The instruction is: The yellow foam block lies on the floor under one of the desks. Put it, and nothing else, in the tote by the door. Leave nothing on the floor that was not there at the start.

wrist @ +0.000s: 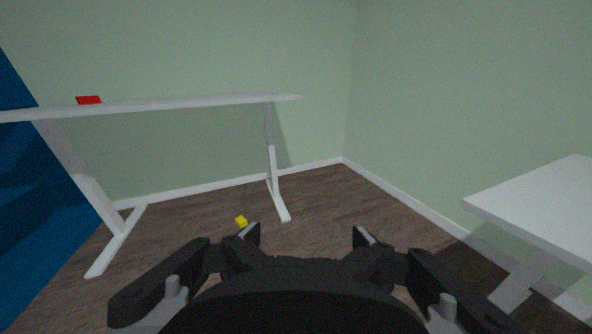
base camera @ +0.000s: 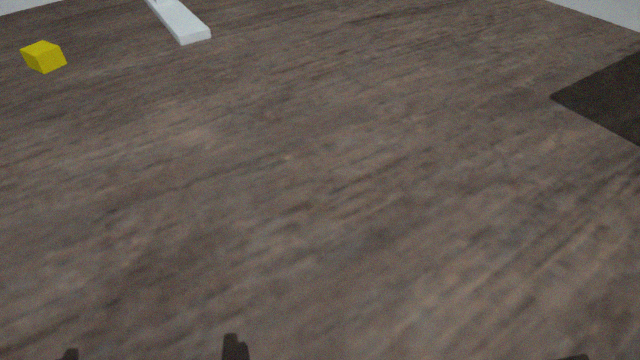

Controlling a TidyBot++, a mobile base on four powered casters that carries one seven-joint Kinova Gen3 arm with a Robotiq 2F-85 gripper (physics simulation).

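Frame: origin at the arm's base, x left, y back, z up, level; millimetres.
Where they show: gripper, between the fingertips: (wrist: 305,234).
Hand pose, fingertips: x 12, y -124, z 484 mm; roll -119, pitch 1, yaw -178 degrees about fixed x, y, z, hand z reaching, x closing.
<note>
Things, the pixels of their top centre, and the offset from my fingertips. Level surfaces: height alone.
- yellow foam block, centre of its top: (base camera: 38,47) (wrist: 240,219) dx +581, dy -825, dz -835 mm
- floor, height of its surface: dz -881 mm
- red object, centre of its top: (wrist: 86,96) dx +1383, dy -809, dz +115 mm
- white desk, height of its surface: dz -160 mm
The yellow foam block (base camera: 43,57) (wrist: 241,221) lies on the floor (base camera: 320,200) (wrist: 320,200), at the upper left in the base camera view. In the wrist view it is beneath the far white desk (wrist: 190,103), between the desk's two legs and nearer the right one. My gripper (wrist: 305,234) is open, with nothing between its fingers. It is held above the floor, and the block shows beyond its left fingertip, well apart from it. The tote and the door do not show in these views.
The far desk's right foot (base camera: 187,30) (wrist: 279,205) stands right of the block; its left foot (wrist: 107,255) is farther left. A red object (wrist: 88,100) lies on that desk. A blue shelf unit (wrist: 45,200) stands at the left. Another white desk (wrist: 540,205) stands at the right.
</note>
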